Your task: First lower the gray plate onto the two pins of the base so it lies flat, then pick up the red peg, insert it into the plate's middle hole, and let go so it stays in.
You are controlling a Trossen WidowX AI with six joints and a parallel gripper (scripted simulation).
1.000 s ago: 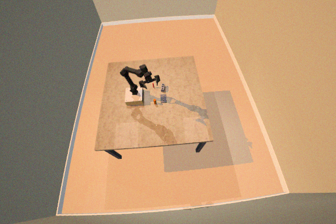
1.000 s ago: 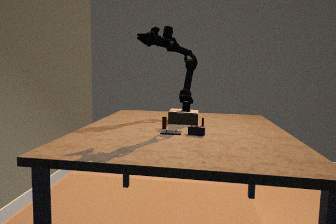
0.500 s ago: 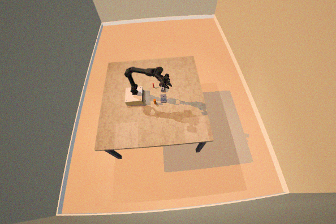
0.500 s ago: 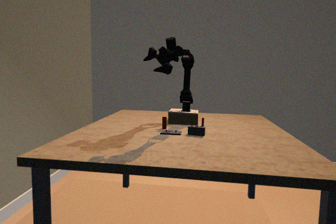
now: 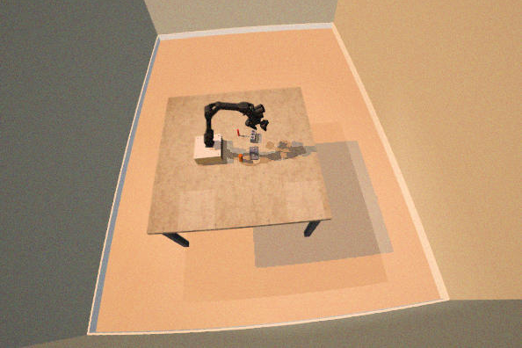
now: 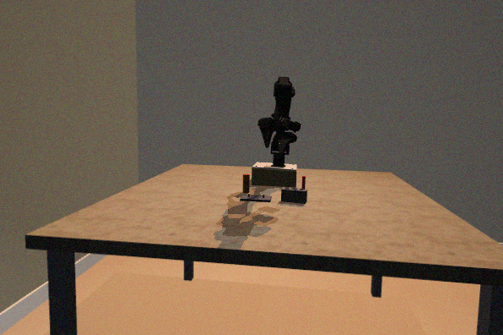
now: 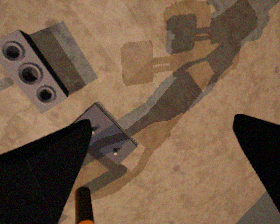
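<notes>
My gripper tip is 170 mm above the gray plate, 80 mm past it and 70 mm to the right of it. Round my gripper tip: red peg 200 mm behind, 160 mm below, 80 mm to the left; then base 190 mm below, 80 mm to the right, 60 mm behind; then short orange cylinder 160 mm to the right, 160 mm below, 150 mm behind.
</notes>
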